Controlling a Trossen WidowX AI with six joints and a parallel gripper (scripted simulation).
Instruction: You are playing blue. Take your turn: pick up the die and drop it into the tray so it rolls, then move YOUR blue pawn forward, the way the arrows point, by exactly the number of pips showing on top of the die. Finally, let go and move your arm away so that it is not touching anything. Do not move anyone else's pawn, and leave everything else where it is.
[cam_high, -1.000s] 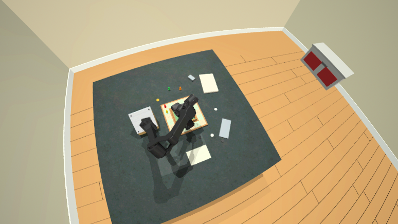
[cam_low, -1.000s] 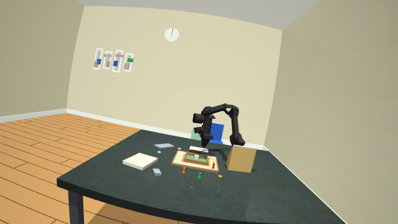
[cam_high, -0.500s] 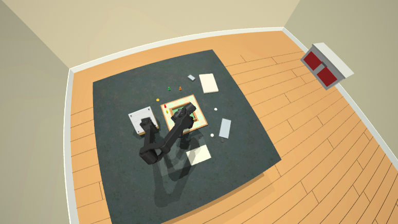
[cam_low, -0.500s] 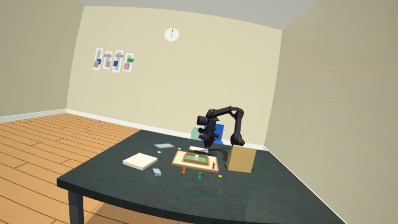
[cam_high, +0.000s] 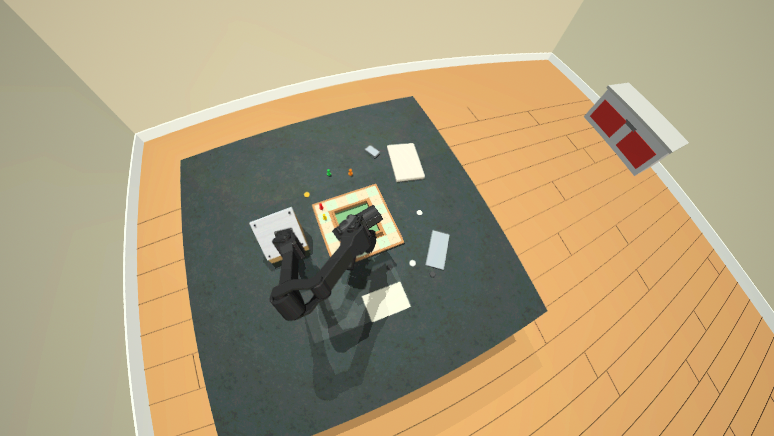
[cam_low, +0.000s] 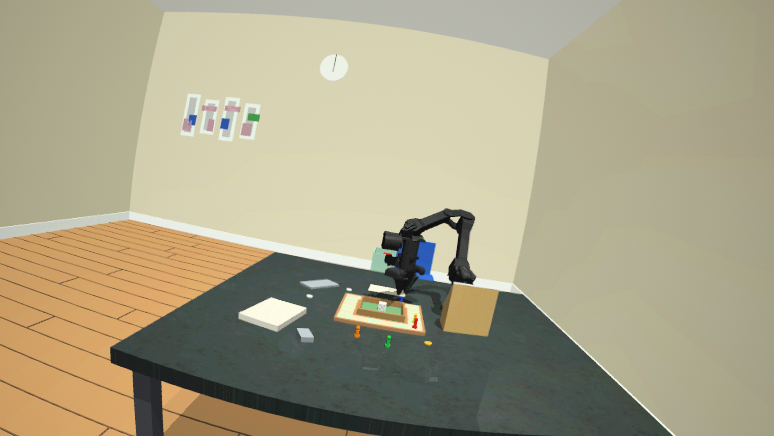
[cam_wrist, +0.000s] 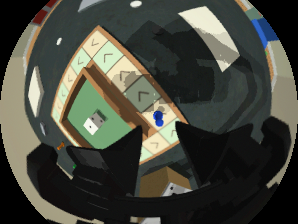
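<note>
Right now my gripper tip is 30 mm above the blue pawn. Also, from my gripper tip: yellow pawn: 60 mm behind, 170 mm to the left, 30 mm below; then green tray: 60 mm ahead, 110 mm to the left, 50 mm below; then white die: 60 mm ahead, 100 mm to the left, 30 mm below.
</note>
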